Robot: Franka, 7 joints.
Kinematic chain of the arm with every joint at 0, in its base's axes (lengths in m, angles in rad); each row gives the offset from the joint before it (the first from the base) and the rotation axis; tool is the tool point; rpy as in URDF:
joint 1: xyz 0 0 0.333 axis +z
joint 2: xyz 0 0 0 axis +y
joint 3: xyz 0 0 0.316 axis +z
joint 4: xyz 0.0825 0 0 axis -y
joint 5: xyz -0.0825 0 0.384 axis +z
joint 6: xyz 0 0 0 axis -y
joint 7: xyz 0.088 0 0 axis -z
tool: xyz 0 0 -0.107 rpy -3.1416 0 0
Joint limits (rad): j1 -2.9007..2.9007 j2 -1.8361..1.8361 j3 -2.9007..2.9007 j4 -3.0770..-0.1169 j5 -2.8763..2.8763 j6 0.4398..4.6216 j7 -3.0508..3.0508
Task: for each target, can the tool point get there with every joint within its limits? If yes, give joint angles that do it. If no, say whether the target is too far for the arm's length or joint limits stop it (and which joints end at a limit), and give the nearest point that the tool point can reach.
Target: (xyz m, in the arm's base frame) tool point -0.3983 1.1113 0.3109
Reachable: no: too far | nearest point -0.2894 0.8074 0.3169 | short by 0.323 m
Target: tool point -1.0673 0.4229 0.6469
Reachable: no: too far | nearest point -0.7693 0.3048 0.5593 | short by 0.332 m
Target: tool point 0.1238 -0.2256 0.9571
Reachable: yes | joints -2.1480 -0.4702 0.8280 -1.3769 1.3369 4.0660 0.9960
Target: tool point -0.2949 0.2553 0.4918
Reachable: yes | joints -2.1796 0.7651 -2.1055 -2.6934 -0.6219 4.2971 -1.1072
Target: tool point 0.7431 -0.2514 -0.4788
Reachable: no: too far | nearest point 0.5759 -0.1948 -0.2501 | short by 0.289 m
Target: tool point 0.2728 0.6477 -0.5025
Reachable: no: too far | nearest point 0.2191 0.5201 -0.2804 | short by 0.262 m
